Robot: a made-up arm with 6 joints.
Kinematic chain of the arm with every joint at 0, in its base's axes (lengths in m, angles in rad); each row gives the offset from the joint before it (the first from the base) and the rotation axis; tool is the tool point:
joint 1: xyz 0 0 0.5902 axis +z
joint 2: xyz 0 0 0 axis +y
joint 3: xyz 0 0 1.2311 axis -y
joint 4: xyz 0 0 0 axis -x
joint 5: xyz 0.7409 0 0 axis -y
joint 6: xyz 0 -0.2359 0 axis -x
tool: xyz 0 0 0
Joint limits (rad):
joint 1: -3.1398..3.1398
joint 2: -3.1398..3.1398
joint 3: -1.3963..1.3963
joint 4: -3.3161..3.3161
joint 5: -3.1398..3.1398
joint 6: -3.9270..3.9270
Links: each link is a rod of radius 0.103 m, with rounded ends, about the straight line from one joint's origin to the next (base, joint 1, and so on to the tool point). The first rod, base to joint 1, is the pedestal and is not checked.
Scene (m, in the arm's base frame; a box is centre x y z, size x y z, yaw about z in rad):
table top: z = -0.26
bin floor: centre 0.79 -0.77 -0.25 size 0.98 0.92 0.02 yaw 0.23
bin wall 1: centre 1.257 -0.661 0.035 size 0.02 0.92 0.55 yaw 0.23
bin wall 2: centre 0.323 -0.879 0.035 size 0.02 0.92 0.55 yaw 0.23
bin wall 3: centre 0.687 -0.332 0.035 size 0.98 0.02 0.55 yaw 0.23
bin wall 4: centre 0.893 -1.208 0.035 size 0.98 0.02 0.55 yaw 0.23
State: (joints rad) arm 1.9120 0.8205 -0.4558 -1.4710 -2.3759 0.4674
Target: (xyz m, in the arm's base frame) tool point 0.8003 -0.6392 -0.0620
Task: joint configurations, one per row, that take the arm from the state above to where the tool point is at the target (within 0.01 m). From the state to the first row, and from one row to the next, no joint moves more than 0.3 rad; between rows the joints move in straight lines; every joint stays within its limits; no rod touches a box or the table.
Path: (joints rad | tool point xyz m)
1: 1.6388 0.8356 -0.4431 -1.4175 -2.3759 0.4674 | -0.0254 0.9036 0.6393
2: 1.3655 0.8507 -0.4303 -1.3640 -2.3759 0.4674 | 0.2341 0.8868 0.6261
3: 1.0923 0.8658 -0.4176 -1.3105 -2.3759 0.4674 | 0.4817 0.7967 0.6129
4: 0.8191 0.8809 -0.4049 -1.2570 -2.3759 0.4674 | 0.6968 0.6388 0.5996
5: 0.5458 0.8959 -0.3922 -1.2034 -2.3759 0.4674 | 0.8615 0.4241 0.5865
6: 0.2726 0.9110 -0.3794 -1.1499 -2.3759 0.4674 | 0.9609 0.1686 0.5733
7: -0.0006 0.9261 -0.3667 -1.0964 -2.3759 0.4674 | 0.9855 -0.1084 0.5600
8: -0.2739 0.9412 -0.3540 -1.0429 -2.3759 0.4674 | 0.9311 -0.3850 0.5467
9: -0.5471 0.9563 -0.3412 -0.9894 -2.3759 0.4674 | 0.8003 -0.6392 0.5334
10: -0.5443 1.2297 -0.2178 -0.9750 -2.3759 0.4674 | 0.8361 -0.6609 0.2427
11: -0.5416 1.5031 -0.0944 -0.9606 -2.3759 0.4674 | 0.8003 -0.6392 -0.0620

